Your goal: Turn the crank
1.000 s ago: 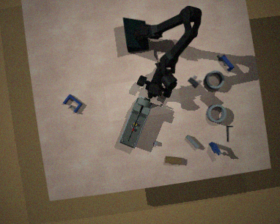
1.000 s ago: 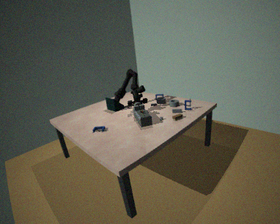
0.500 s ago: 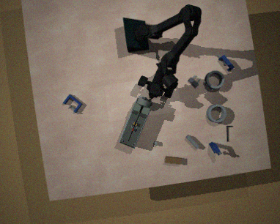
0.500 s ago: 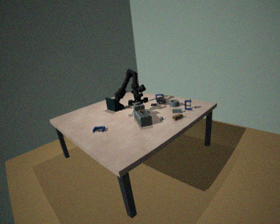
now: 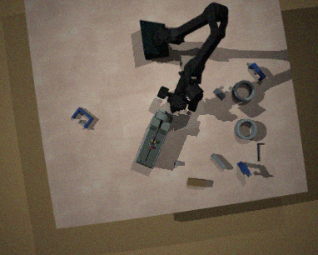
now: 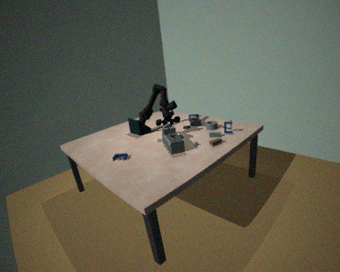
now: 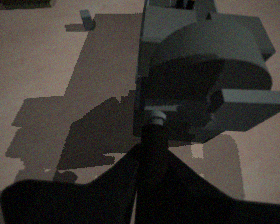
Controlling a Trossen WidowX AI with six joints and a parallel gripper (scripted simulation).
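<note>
The red pointer is 16 cm ahead of my gripper tip, 12 cm to the right of it and 2 cm above it. The rest, counted from my gripper tip: small grey cube 25 cm ahead, 1 cm to the right, 5 cm below; then grey bar 27 cm ahead, 20 cm to the left, 4 cm below; then dark handle 2 cm behind, 1 cm to the left, 3 cm above.
</note>
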